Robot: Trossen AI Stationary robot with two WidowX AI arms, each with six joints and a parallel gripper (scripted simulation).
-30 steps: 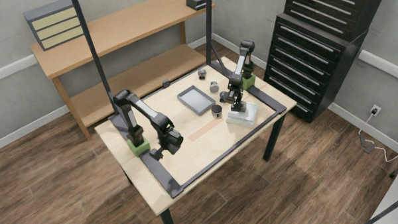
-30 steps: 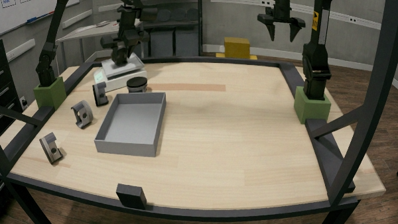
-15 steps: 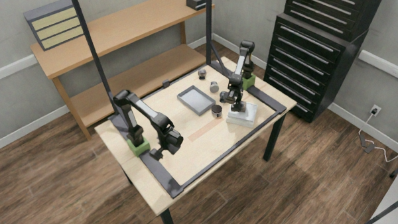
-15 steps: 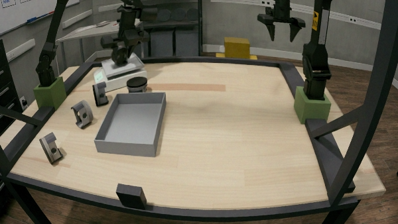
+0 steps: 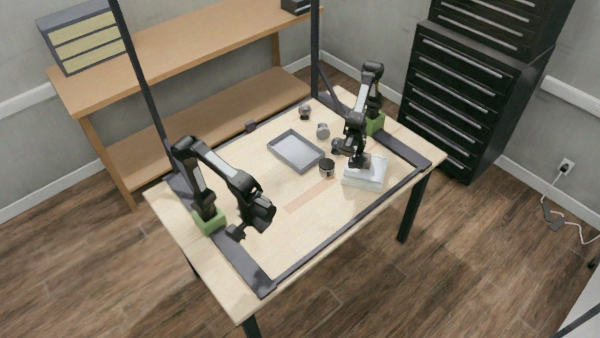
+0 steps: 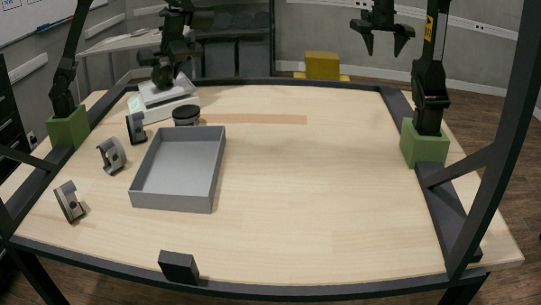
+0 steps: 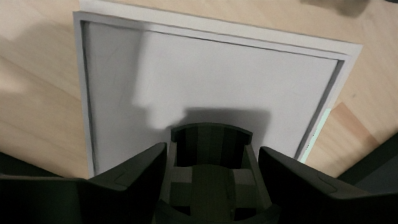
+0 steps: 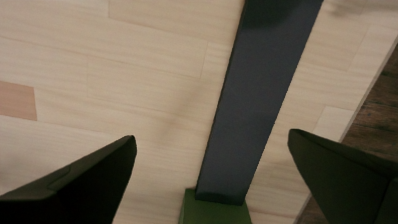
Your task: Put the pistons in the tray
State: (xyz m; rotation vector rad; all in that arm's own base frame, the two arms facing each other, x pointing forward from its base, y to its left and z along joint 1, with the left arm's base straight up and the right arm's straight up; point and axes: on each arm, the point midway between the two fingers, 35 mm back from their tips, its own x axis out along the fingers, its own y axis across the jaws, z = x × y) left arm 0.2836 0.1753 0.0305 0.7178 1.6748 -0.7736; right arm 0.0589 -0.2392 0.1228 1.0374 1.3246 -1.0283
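Observation:
Now: the grey pan 70 mm below my left hand, 20 mm to the left of it and 20 mm ahead of it. From my left hand the other things lie so: white scale: 90 mm below, 30 mm to the left, 20 mm ahead; steel parts tray: 290 mm behind, 130 mm to the right, 110 mm below.

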